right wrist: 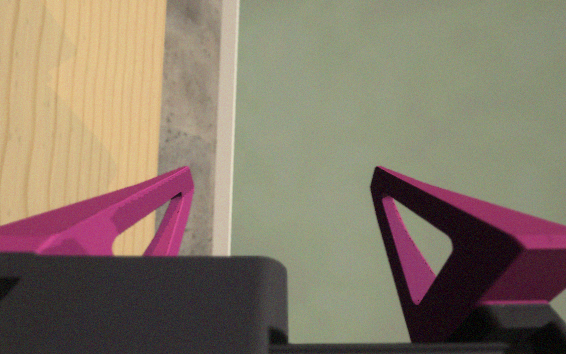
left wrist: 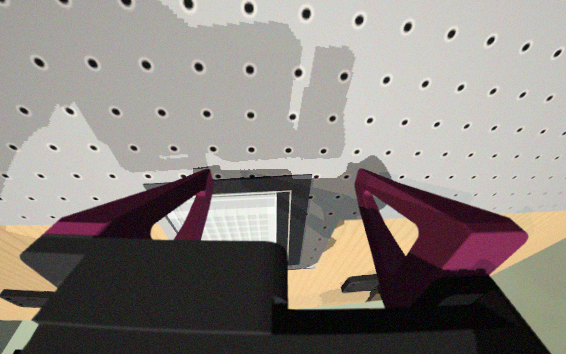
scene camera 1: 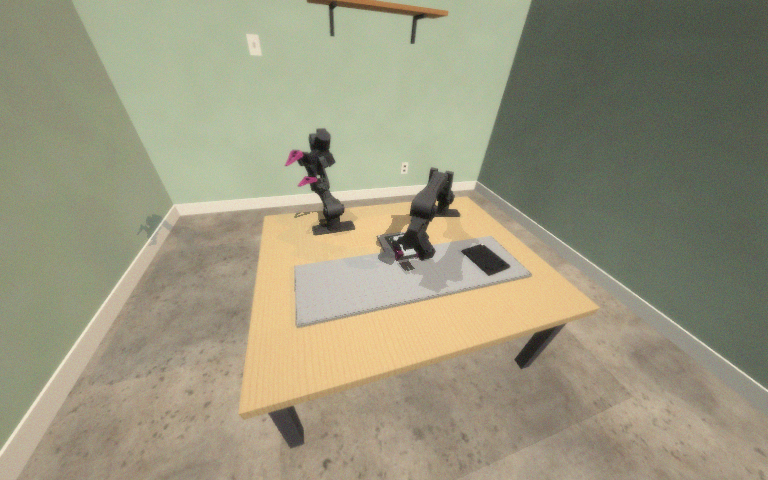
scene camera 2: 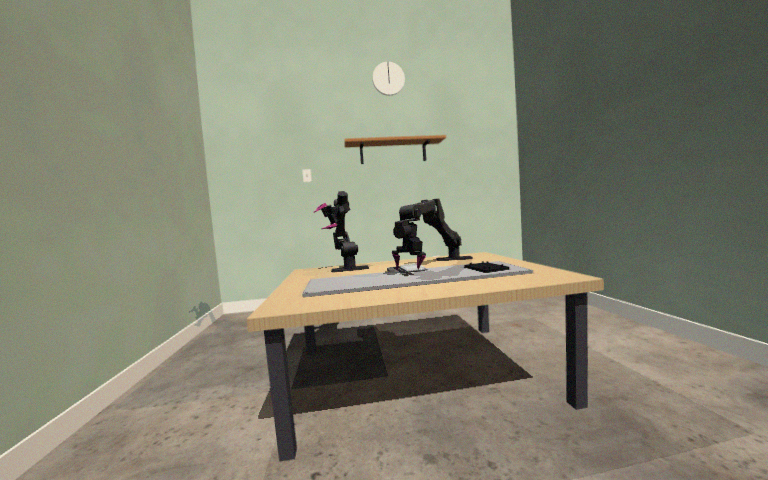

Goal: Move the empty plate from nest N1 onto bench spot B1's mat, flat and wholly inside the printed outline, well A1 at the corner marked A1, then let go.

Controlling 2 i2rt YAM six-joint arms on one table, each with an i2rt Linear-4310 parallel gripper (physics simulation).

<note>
The left gripper is open, with nothing in its grasp. Also in view: a well plate. The right gripper is open, with nothing in its grasp. Further things: a black pad and a dark pad with printed outline.
</note>
